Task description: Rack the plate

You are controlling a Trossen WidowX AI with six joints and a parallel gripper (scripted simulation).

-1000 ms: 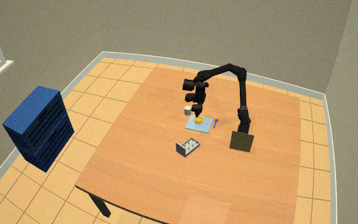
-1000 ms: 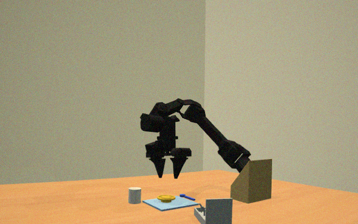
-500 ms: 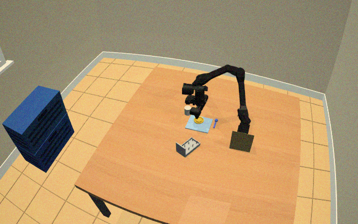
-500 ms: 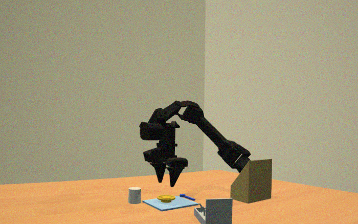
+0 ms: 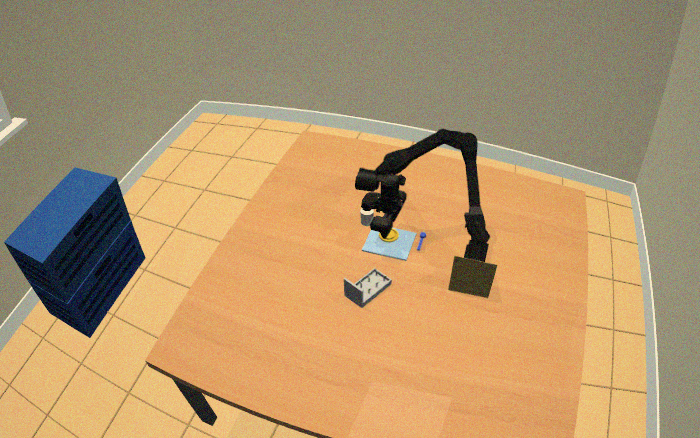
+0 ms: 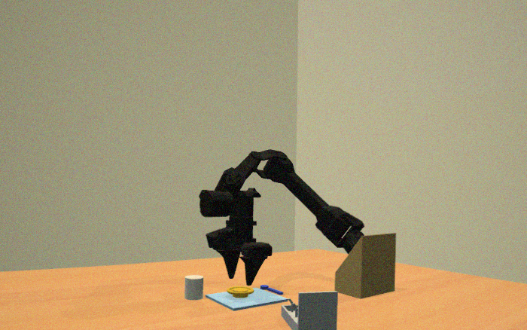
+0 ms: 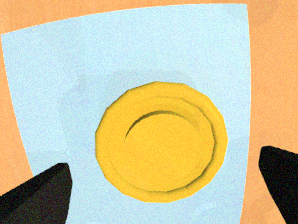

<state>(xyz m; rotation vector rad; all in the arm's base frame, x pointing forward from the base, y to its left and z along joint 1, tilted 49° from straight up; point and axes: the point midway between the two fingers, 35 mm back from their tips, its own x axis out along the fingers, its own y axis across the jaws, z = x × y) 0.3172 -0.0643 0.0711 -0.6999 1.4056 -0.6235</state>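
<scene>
My gripper tip is 20 mm above the yellow plate. From my gripper tip the other things lie so: grey cup: 100 mm ahead, 50 mm to the right, 10 mm below; blue spoon: 110 mm behind, 40 mm below, 30 mm to the right; light blue mat: 40 mm below, 10 mm to the left, 10 mm behind.
</scene>
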